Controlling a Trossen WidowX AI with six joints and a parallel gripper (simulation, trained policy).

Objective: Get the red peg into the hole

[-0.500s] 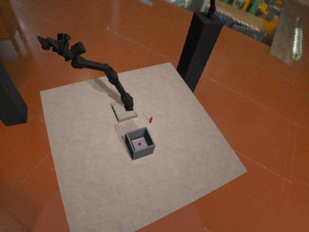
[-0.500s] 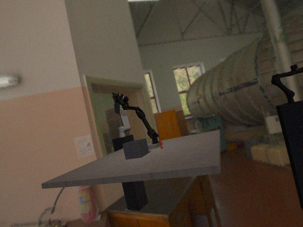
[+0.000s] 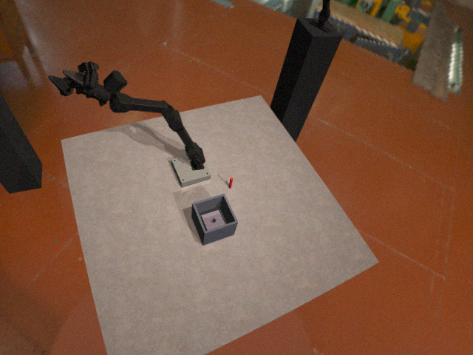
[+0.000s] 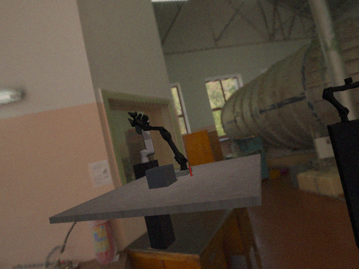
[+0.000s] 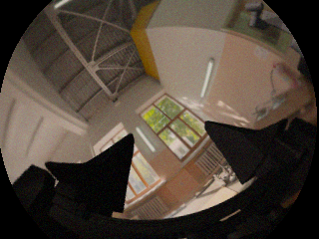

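Right now the red peg is 650 mm to the left of my gripper tip, 650 mm below it and 150 mm ahead of it. Also, from my gripper tip: plate (640 mm below, 500 mm to the left, 340 mm ahead).
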